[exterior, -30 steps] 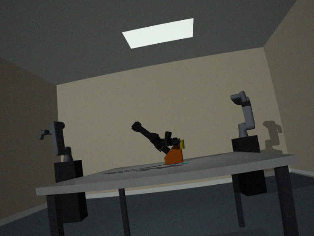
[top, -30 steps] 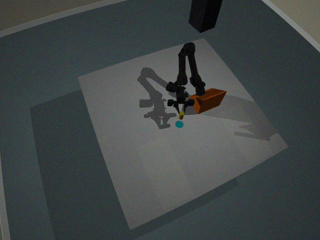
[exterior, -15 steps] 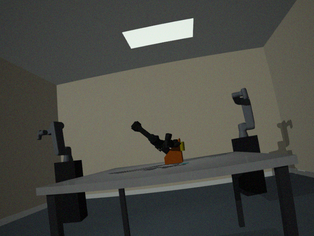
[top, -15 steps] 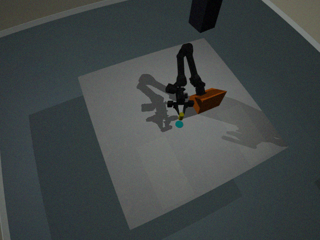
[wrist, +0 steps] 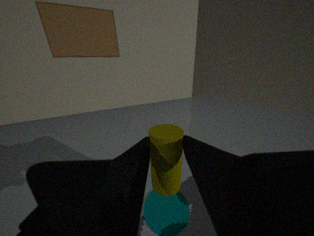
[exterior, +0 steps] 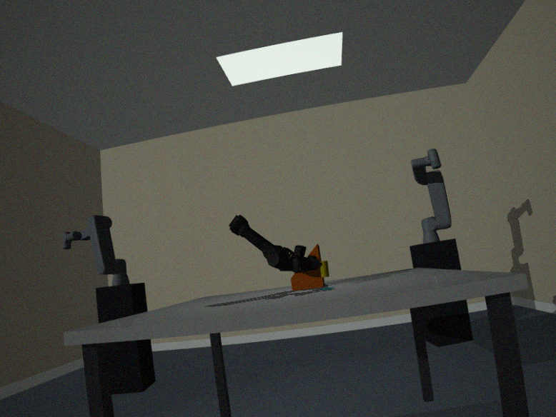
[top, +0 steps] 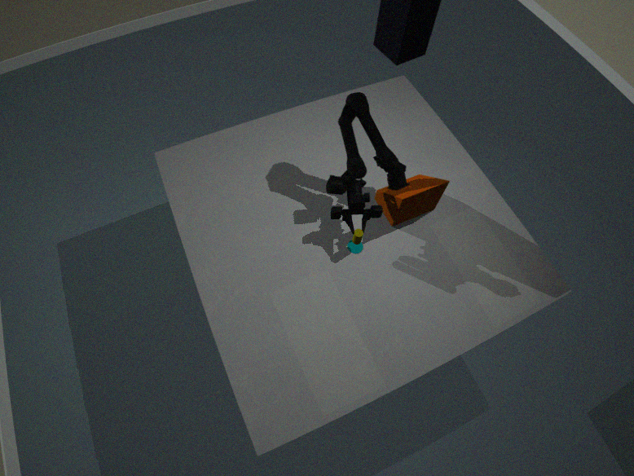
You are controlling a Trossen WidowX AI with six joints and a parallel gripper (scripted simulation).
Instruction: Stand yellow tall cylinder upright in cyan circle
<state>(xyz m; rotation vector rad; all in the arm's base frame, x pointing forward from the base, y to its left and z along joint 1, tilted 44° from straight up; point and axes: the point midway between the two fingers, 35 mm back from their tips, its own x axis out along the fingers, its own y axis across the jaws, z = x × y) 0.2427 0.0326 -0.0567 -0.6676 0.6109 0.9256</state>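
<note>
My gripper tip is now 100 mm above the cyan circle. Round my gripper tip: yellow cylinder 20 mm below.
</note>
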